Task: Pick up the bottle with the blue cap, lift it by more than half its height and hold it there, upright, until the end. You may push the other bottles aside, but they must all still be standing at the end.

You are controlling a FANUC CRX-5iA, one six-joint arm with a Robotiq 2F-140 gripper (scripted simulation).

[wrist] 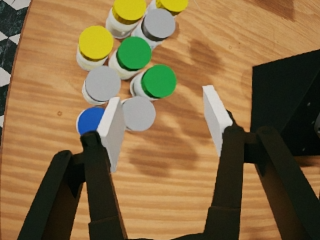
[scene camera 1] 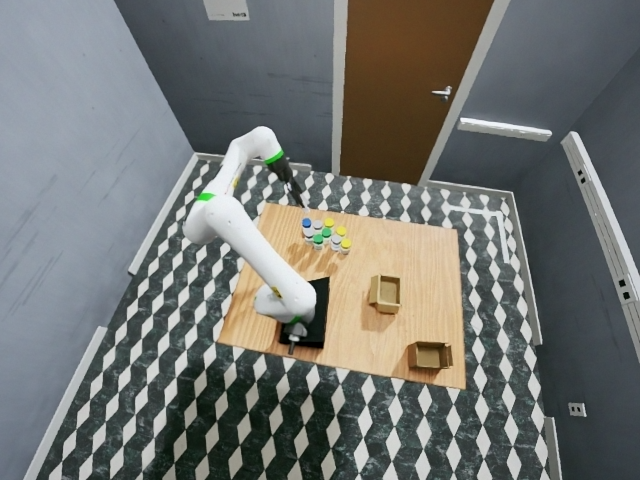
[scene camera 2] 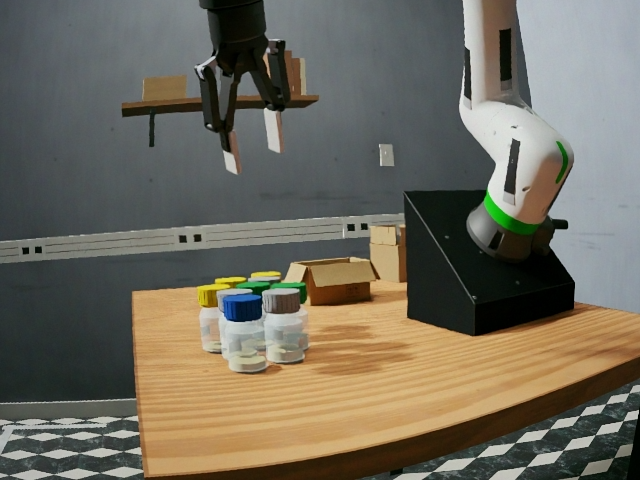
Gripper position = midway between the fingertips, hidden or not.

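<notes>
There's a bottle [scene camera 2: 245,336] here, and a box [scene camera 2: 388,255]. You also get the box [scene camera 1: 426,353] from another camera, but in the wrist view the box is out of frame. As for the gripper [scene camera 2: 255,160], it can be seen there, and the wrist view has the gripper [wrist: 163,106] as well.
</notes>
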